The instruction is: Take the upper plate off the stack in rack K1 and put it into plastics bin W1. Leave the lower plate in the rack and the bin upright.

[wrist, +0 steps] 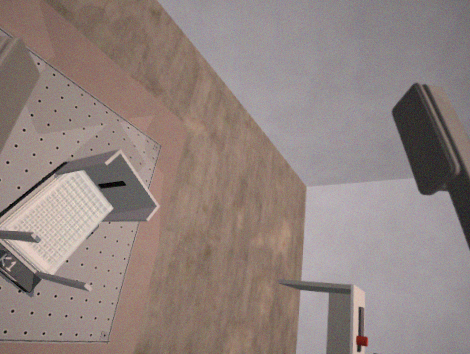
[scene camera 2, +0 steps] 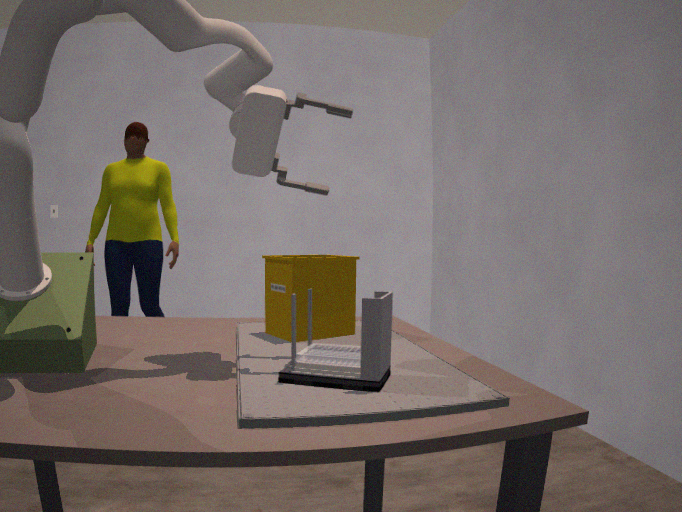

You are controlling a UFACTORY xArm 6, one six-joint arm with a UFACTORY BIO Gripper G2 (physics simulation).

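Places are measured from the arm's base along level axes (x ahead, y left, z up), in metres.
Pixels of known places: end effector, tool point: [wrist: 227, 114] [scene camera 2: 327, 151]; arm's base, origin of the base link: [scene camera 2: 22, 281].
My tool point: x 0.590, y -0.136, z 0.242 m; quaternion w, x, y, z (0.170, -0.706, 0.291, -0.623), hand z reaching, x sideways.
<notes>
For each thing: its middle in the pictures, then the offset to it from my tool point. Level surfaces: height alone.
- Rack K1, body centre: [wrist: 69, 223] [scene camera 2: 336, 337] dx -0.015, dy -0.113, dz -0.307 m
- yellow plastics bin W1, body centre: [scene camera 2: 310, 295] dx +0.039, dy +0.255, dz -0.286 m
- perforated grey board, its level: dz -0.376 m
- brown table, its level: dz -0.389 m
Rack K1 [scene camera 2: 374, 338] [wrist: 130, 200] has a black base, a grey wall at one end and thin upright posts at the other. The white stacked plates [scene camera 2: 330, 355] [wrist: 62, 220] lie low and flat in it; the two are hard to tell apart. The yellow plastics bin W1 [scene camera 2: 325, 297] stands upright behind the rack in the scene view; it does not show in the wrist view. My gripper [scene camera 2: 328, 150] [wrist: 220, 112] is wide open and empty. It is high above the rack and bin, with its fingers pointing roughly sideways.
The rack and bin stand on a perforated grey board [scene camera 2: 264, 402] [wrist: 65, 310] on the brown table [scene camera 2: 165, 429]. A green pedestal [scene camera 2: 49, 352] carries the arm at the left. A person [scene camera 2: 133, 203] stands behind the table. A white fixture with a red part [wrist: 358, 320] shows in the wrist view.
</notes>
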